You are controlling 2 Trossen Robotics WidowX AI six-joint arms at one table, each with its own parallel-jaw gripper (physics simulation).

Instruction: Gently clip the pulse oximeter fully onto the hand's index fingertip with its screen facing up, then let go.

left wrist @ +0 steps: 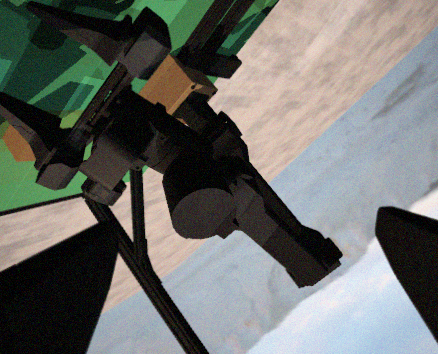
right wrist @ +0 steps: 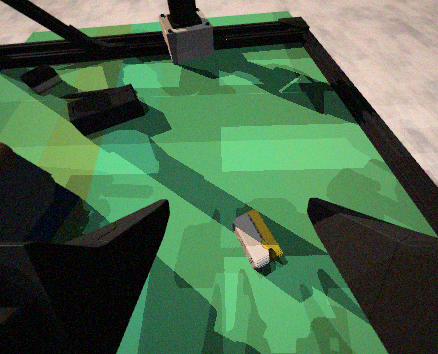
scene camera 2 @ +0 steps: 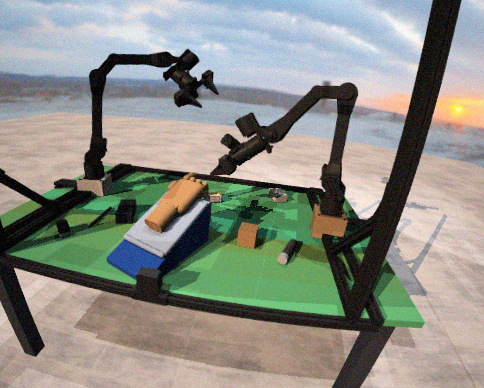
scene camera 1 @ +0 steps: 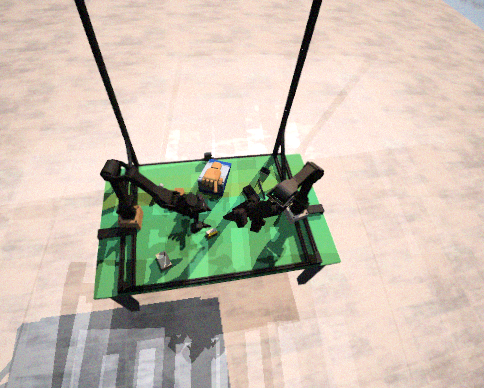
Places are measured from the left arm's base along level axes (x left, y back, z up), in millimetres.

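Pixels of known places: left gripper, fingertip midpoint: [left wrist: 247, 227] [scene camera 2: 210, 100] [scene camera 1: 227, 213]; right gripper, fingertip midpoint: [left wrist: 3, 49] [right wrist: 238, 205] [scene camera 2: 214, 171] [scene camera 1: 210, 218]; left arm's base at its link origin: [right wrist: 184, 20] [scene camera 2: 94, 176] [scene camera 1: 296, 209]; right arm's base at its link origin: [left wrist: 190, 105] [scene camera 2: 330, 211] [scene camera 1: 129, 214].
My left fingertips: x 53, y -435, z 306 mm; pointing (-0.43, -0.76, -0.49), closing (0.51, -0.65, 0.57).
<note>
Ahead of a thing's pixels: the offset from my left fingertips to its top centre.
The small white and yellow pulse oximeter @[dx -95, dy -36, dz -333 mm] [scene camera 1: 211, 232] [scene camera 2: 215, 198] [right wrist: 255, 240] lies on the green table; its screen cannot be made out. The tan hand [scene camera 1: 215, 172] [scene camera 2: 180, 197] rests on a white and blue sloped stand [scene camera 2: 187, 250], its fingers toward the table's middle. My right gripper [scene camera 1: 207, 216] [scene camera 2: 216, 170] [right wrist: 238, 205] is open and empty above the table; in the right wrist view the oximeter shows between and beyond its fingers. It also shows in the left wrist view [left wrist: 15, 50]. My left gripper [scene camera 1: 241, 224] [scene camera 2: 209, 100] is open and empty, higher up.
An orange cube @[dx -377, dy -129, dz -315 mm] [scene camera 1: 179, 191] [scene camera 2: 248, 235] and a grey cylinder @[dx -437, dy -235, dz -338 mm] [scene camera 2: 287, 251] lie beside the stand. A small pale box @[dx -37, dy -301, dz -335 mm] [scene camera 1: 163, 260] [scene camera 2: 278, 195] lies farther off. A black box @[dx -246, dy +253, dz -330 mm] [scene camera 2: 125, 211] [right wrist: 107, 107], a thin dark rod @[dx -273, dy +333, dz -356 mm] [scene camera 2: 100, 216] and a small black block @[dx -373, dy +403, dz -333 mm] [scene camera 2: 62, 228] [right wrist: 41, 79] lie on the other side.
</note>
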